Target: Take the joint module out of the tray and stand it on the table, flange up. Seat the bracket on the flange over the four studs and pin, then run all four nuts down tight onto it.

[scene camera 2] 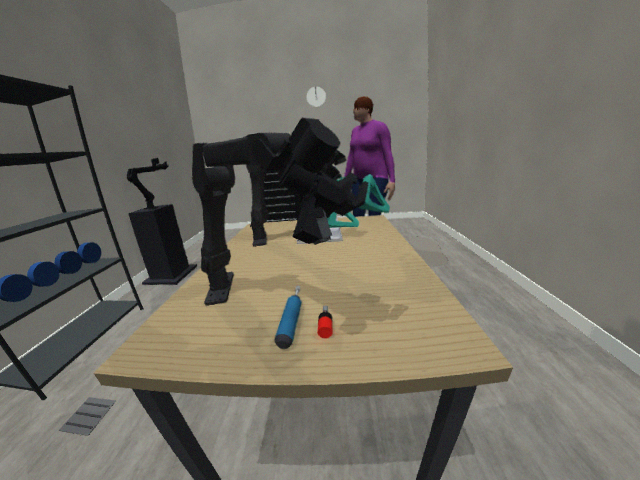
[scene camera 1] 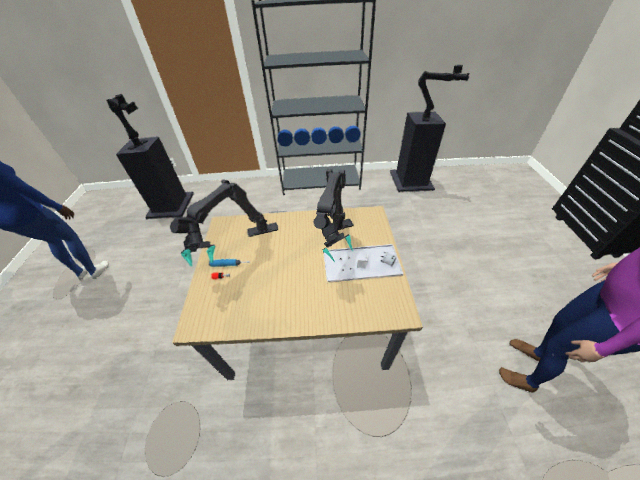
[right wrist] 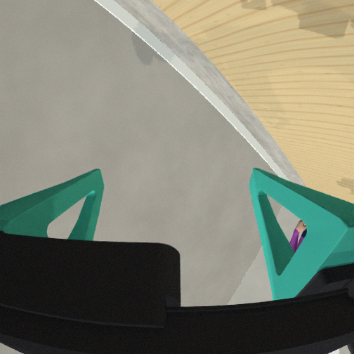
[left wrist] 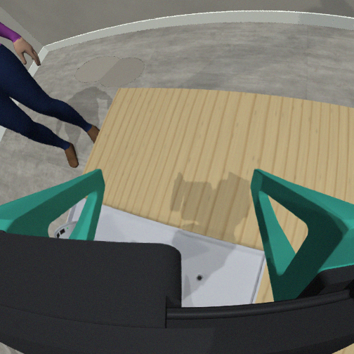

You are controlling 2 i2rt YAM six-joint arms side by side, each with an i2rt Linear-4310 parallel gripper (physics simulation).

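Observation:
The white tray [scene camera 1: 381, 273] [left wrist: 130, 225] lies at the table's right side in scene camera 1. What looks like the joint module [scene camera 1: 388, 258] [left wrist: 63, 230] lies at its right end. A pale block, apparently the bracket [scene camera 1: 362, 262], lies in the middle. Several small nuts lie in the left part; one small nut [left wrist: 199, 277] shows in the left wrist view. My left gripper [scene camera 1: 342, 255] [left wrist: 177, 177] is open and empty above the tray's left part. My right gripper [scene camera 1: 200, 262] [right wrist: 176, 176] is open and empty over the table's left edge. Studs and pin are too small to tell.
A blue driver [scene camera 1: 223, 262] [scene camera 2: 289, 317] lies beside my right gripper, and a short red and black tool [scene camera 1: 218, 275] [scene camera 2: 325, 326] lies next to it. The wooden table [scene camera 1: 294, 315] has both arm bases at its back edge. A person in purple [scene camera 1: 622, 289] stands at the right.

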